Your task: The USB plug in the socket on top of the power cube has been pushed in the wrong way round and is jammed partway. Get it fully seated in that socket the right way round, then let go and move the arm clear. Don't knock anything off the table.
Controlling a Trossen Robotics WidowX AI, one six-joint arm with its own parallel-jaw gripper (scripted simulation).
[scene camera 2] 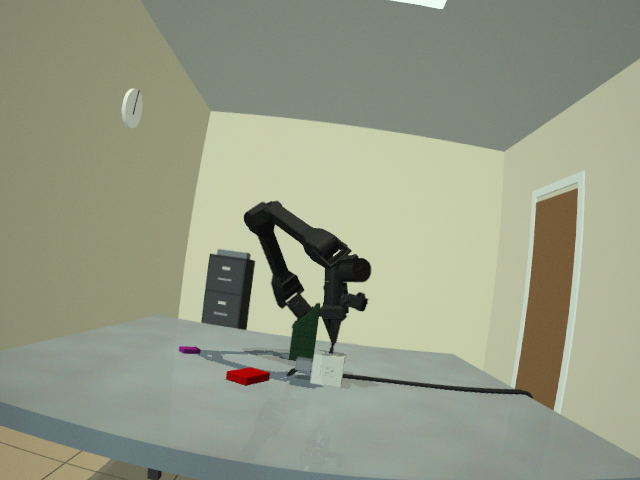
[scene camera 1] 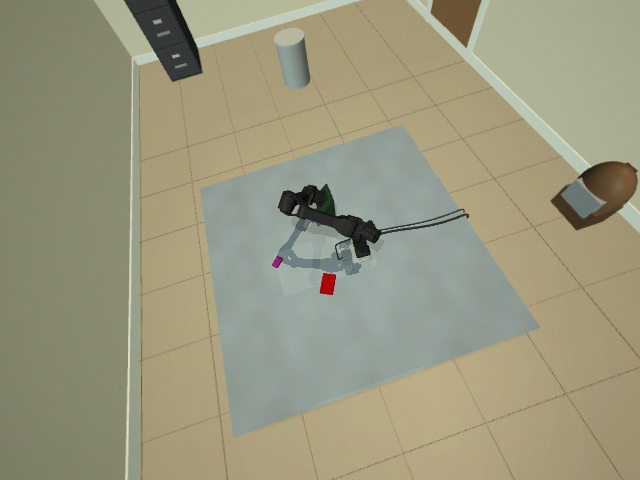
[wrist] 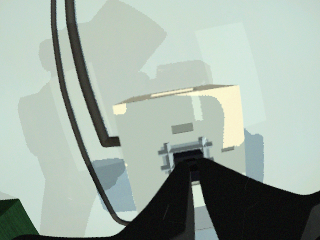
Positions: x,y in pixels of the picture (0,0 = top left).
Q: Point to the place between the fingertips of the gripper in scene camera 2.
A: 333,343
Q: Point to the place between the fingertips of the gripper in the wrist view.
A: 192,168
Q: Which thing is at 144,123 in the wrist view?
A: A white power cube.
